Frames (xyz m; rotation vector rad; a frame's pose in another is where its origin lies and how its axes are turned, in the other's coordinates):
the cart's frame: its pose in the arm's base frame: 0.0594 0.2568 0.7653 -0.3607 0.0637 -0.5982
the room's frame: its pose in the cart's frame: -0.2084 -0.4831 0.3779 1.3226 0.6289 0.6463
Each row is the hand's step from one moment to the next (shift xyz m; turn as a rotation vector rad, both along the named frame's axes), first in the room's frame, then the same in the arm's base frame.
Working: the room's frame: its pose in the arm's base frame: -0.3121 0.1223 1.2787 1.1128 0.3473 -0.0006

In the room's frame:
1: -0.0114 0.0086 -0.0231 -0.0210 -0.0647 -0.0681
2: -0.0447 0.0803 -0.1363 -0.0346 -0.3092 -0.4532
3: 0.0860 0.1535 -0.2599 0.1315 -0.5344 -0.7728
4: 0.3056 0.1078 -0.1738 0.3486 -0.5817 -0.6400
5: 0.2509 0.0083 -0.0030 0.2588 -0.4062 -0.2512
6: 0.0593 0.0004 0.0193 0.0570 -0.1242 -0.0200
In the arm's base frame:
1: -0.0156 0.0222 0.0016 -0.0497 0.0272 -0.0778
2: -0.0657 0.1479 0.0290 -0.2101 0.2532 -0.4404
3: 0.0368 0.3116 0.0087 -0.1792 0.4614 -0.8094
4: 0.2603 0.2533 -0.0577 0.0543 0.3610 -0.8580
5: 0.2380 0.0495 -0.0627 0.1060 0.0830 -0.5263
6: 0.0615 -0.0066 -0.0083 0.0270 -0.0283 -0.1325

